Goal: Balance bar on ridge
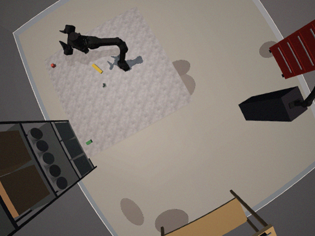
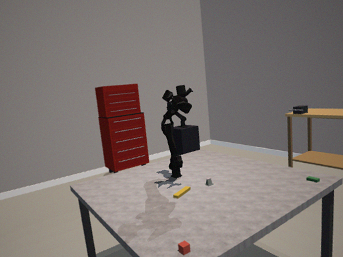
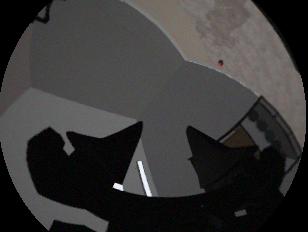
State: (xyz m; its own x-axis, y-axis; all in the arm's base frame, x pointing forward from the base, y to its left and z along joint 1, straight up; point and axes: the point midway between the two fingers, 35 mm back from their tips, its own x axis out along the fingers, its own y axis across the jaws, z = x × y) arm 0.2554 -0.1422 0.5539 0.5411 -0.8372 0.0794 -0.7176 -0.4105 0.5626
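The yellow bar is 10 mm ahead of my gripper tip, 10 mm to the left of it and 550 mm below it. The rest, counted from my gripper tip: small red cube: 470 mm ahead, 330 mm to the right, 540 mm below; then small green block: 470 mm ahead, 670 mm to the left, 550 mm below.
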